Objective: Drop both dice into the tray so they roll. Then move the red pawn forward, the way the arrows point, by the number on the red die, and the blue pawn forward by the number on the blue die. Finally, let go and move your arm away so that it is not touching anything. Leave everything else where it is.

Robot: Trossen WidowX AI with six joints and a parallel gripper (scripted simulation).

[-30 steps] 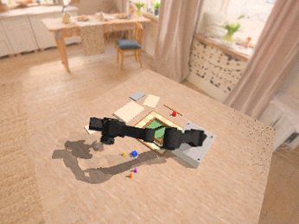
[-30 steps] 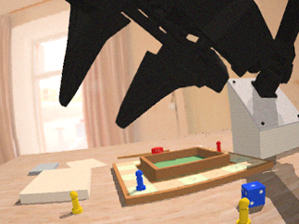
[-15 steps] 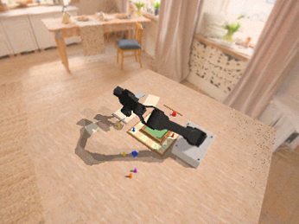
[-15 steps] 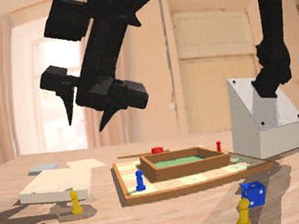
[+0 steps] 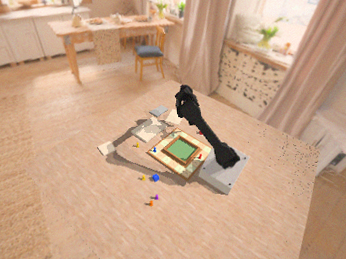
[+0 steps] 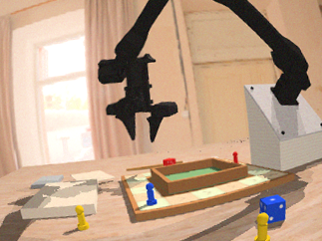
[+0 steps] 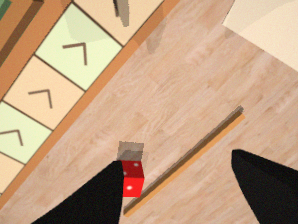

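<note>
Right now the thin wooden stick is 90 mm to the right of my gripper tip, 90 mm below it and 40 mm behind it. Round my gripper tip: green tray 180 mm to the left, 80 mm below, 80 mm behind; then cream block 190 mm ahead, 180 mm to the left, 80 mm below; then red pawn 190 mm behind, 150 mm to the left, 60 mm below.
</note>
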